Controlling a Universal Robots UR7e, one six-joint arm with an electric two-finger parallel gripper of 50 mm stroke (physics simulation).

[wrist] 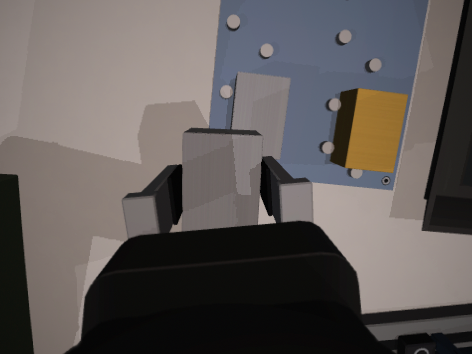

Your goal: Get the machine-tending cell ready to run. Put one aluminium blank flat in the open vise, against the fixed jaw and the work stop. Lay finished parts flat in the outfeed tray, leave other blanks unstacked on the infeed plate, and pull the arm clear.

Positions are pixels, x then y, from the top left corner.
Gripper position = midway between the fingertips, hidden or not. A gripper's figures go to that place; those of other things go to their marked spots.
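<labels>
A brass block [369, 122] is 26 cm from the lens. My gripper [221, 180], meanwhile, is 17 cm from the lens.
</labels>
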